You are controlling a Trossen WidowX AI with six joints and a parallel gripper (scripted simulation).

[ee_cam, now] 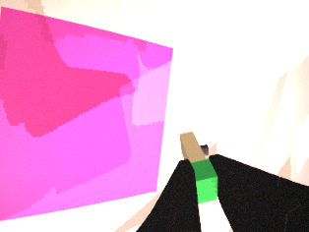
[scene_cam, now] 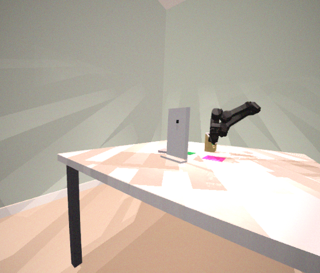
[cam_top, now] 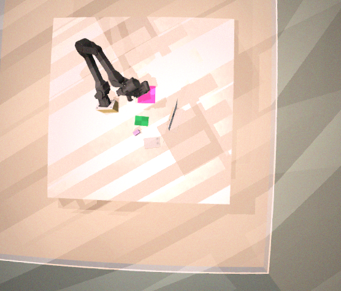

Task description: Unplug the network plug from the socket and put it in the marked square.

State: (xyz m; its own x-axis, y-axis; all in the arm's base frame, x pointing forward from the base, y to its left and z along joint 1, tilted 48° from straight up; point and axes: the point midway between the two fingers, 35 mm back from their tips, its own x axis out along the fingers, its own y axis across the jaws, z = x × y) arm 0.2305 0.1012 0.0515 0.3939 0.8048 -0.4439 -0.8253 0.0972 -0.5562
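Now: the magenta square 1 cm behind my gripper tip and 8 cm below it. The rest, counted from my gripper tip: panel 20 cm ahead, 15 cm to the right, 5 cm above; network plug right at my gripper tip.
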